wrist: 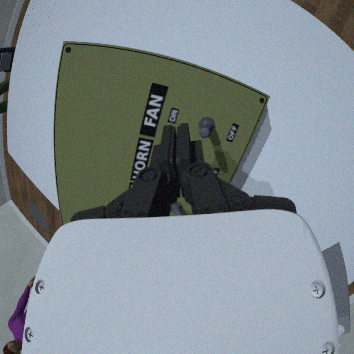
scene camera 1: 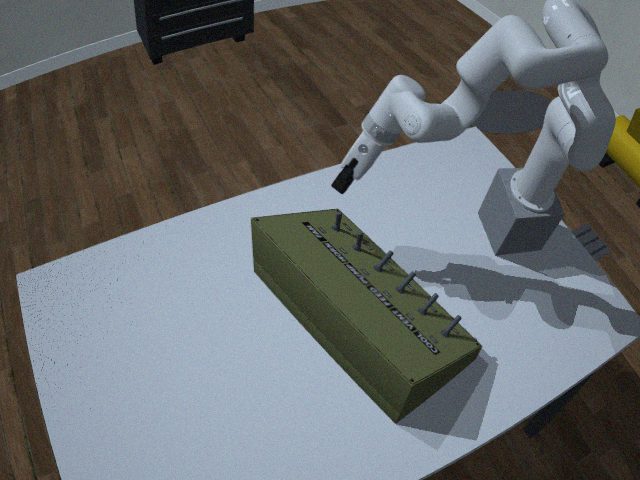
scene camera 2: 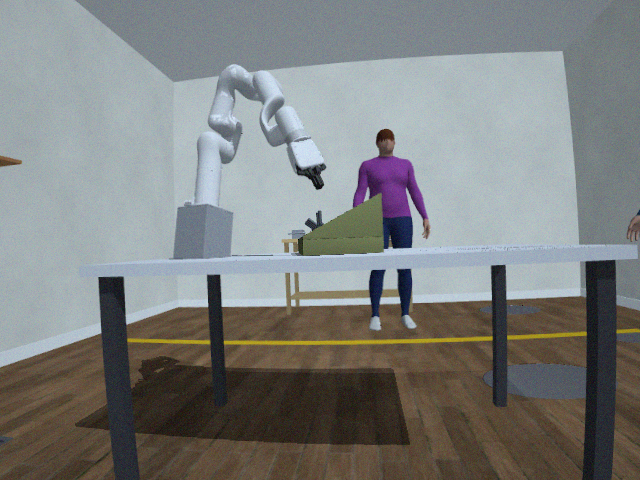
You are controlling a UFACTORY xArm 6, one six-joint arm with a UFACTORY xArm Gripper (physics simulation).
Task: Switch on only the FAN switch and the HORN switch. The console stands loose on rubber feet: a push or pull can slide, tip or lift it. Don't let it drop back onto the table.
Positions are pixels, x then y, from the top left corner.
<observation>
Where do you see an olive console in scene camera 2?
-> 360, 230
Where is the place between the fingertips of my gripper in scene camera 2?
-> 320, 187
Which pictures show my gripper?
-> The wrist view, scene camera 1 and scene camera 2: all of them.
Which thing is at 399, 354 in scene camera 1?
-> An olive console.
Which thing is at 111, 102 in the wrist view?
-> An olive console.
</observation>
